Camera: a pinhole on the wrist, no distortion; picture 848 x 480 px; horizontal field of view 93.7 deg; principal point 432.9 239.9 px. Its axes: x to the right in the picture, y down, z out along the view. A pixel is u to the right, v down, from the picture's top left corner.
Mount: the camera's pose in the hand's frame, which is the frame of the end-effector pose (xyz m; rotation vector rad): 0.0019 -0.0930 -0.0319 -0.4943 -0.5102 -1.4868
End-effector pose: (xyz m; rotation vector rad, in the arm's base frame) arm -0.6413 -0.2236 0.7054 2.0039 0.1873 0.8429
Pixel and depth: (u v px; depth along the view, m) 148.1 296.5 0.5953
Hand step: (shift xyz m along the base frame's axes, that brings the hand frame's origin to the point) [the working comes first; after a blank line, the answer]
In the camera's frame: -0.4266 0.0848 0.5953

0.0528 -0.4435 0.4578
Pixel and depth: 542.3 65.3 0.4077
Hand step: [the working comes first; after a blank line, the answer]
In the camera's frame: 0.1122 -0.1791 0.4077

0.0790 -0.3651 -0.1653
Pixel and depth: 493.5 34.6 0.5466
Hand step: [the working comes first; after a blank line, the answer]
In the camera's frame: 0.0833 -0.2823 0.5466

0.0379 -0.5357 -0.1654
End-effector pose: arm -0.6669 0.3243 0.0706 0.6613 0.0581 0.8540
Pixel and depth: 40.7 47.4 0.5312
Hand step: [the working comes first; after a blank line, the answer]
In the camera's frame: -0.5242 -0.2573 0.5312

-0.5936 0.0641 0.3637
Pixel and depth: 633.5 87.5 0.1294
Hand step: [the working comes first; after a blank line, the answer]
In the camera's frame: 0.0653 -0.0496 0.1294

0.0479 -0.1245 0.0397
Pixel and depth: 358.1 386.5 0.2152
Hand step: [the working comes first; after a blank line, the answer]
In the camera's frame: -0.0405 0.0794 0.2152

0.0385 0.0281 0.1486
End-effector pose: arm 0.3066 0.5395 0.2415 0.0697 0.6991 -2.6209
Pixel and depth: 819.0 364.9 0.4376
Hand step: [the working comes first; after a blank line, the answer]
In the camera's frame: 0.4251 0.1376 0.4376

-0.1624 -0.2027 0.5559
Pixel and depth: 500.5 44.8 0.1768
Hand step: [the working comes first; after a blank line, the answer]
In the camera's frame: 0.0301 -0.0868 0.1768

0.0814 -0.0176 0.1307
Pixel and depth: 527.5 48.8 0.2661
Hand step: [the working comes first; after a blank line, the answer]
In the camera's frame: 0.0633 -0.1279 0.2661

0.1357 -0.0660 0.2048
